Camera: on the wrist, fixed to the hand. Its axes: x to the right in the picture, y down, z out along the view.
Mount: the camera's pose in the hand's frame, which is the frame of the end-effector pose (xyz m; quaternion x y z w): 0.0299 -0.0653 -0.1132 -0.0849 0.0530 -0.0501 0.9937
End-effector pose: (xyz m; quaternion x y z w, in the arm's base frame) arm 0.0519 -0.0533 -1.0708 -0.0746 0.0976 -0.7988 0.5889
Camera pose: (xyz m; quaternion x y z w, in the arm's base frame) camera -0.0439 -0.0554 -1.1645 -0.0867 0.1923 -0.8190 0.5337
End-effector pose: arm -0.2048 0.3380 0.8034 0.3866 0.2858 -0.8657 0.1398
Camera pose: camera -0.1881 0.4577 0.7454 0.4038 0.3843 -0.8225 0.1132
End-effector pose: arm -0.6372 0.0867 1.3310 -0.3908 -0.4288 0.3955 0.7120
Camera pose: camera -0.5086 0.0640 1.3615 -0.4483 -0.4415 0.3002 0.7169
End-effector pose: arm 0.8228 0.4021 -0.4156 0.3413 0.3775 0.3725 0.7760
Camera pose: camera 0.7617 0.4233 -0.5330 0.2346 0.4017 0.3814 0.7988
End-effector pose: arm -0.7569 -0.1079 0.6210 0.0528 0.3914 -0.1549 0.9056
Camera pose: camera -0.8370 -0.1523 0.5231 -0.0358 0.4527 -0.1633 0.8758
